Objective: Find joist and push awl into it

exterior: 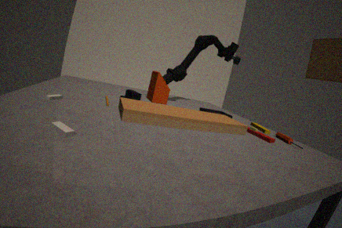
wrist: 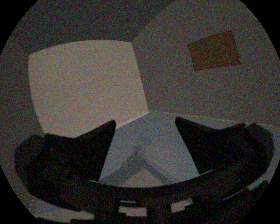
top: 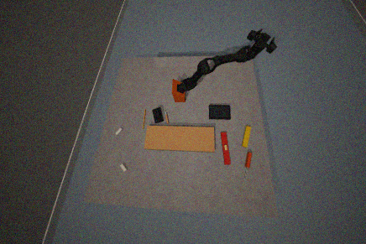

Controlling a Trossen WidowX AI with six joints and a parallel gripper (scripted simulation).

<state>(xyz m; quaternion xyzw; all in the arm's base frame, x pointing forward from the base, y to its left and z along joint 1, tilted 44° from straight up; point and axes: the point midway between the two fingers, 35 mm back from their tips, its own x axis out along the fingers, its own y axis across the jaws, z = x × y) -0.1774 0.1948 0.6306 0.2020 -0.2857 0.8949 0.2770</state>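
The red bar lies 65 cm ahead of my gripper tip, 42 cm below it and 27 cm to the right of it. Also, from my gripper tip: awl 73 cm to the right, 43 cm below, 38 cm ahead; then black tray 43 cm below, 37 cm ahead, 29 cm to the right; then yellow bar 57 cm ahead, 43 cm below, 11 cm to the right.
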